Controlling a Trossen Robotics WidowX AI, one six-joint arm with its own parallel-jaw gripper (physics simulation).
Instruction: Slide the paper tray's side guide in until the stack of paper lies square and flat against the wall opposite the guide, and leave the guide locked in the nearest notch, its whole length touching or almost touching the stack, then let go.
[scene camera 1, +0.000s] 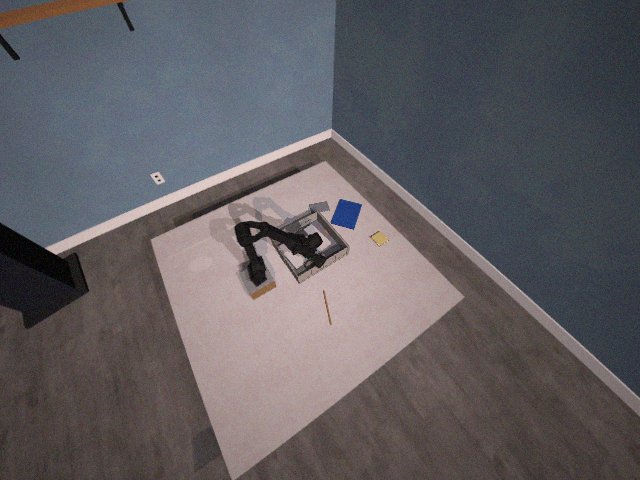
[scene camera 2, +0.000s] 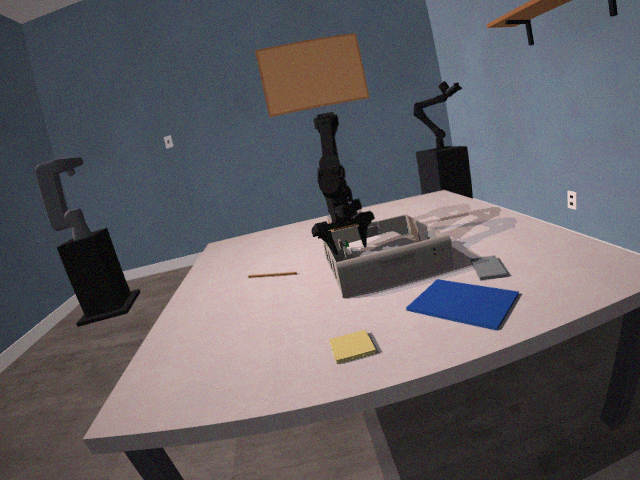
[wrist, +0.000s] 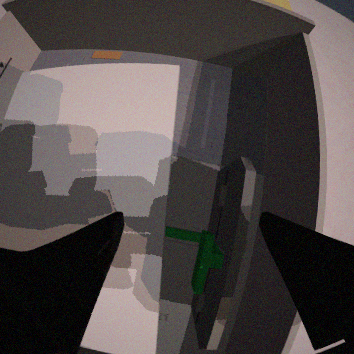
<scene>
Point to a blue book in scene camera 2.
486, 307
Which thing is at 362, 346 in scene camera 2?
A yellow note pad.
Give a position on a grey paper tray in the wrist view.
249, 136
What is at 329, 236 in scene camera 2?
The gripper.
</scene>
